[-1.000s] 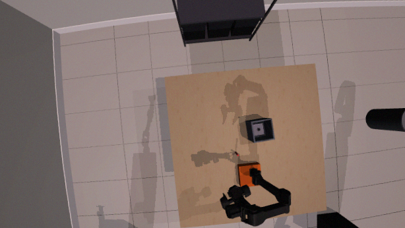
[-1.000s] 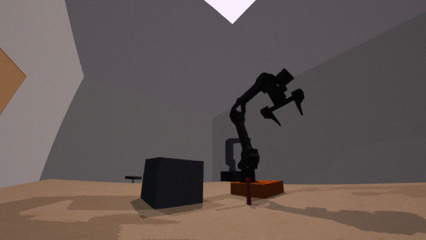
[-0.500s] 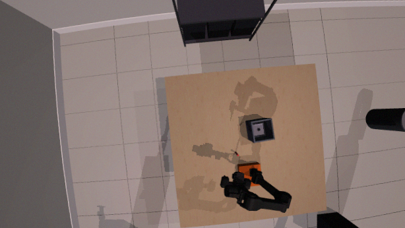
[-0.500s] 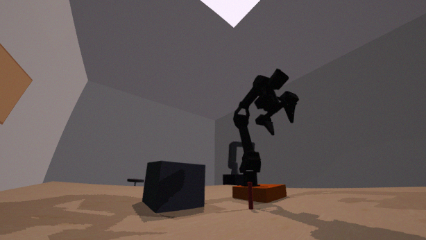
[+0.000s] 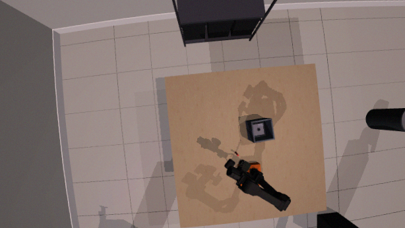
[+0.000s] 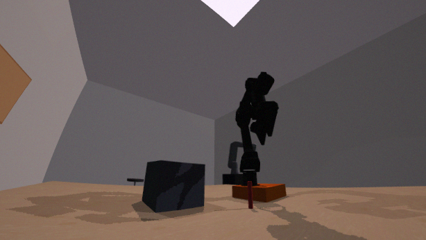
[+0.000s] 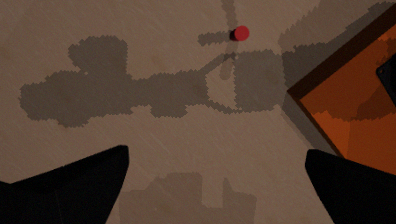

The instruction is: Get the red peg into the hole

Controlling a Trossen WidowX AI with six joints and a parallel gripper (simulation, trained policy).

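The red peg is 170 mm below my gripper tip, 60 mm to the right of it and 30 mm ahead of it. The rest, counted from my gripper tip: light grey plate (240 mm to the right, 220 mm ahead, 160 mm below).
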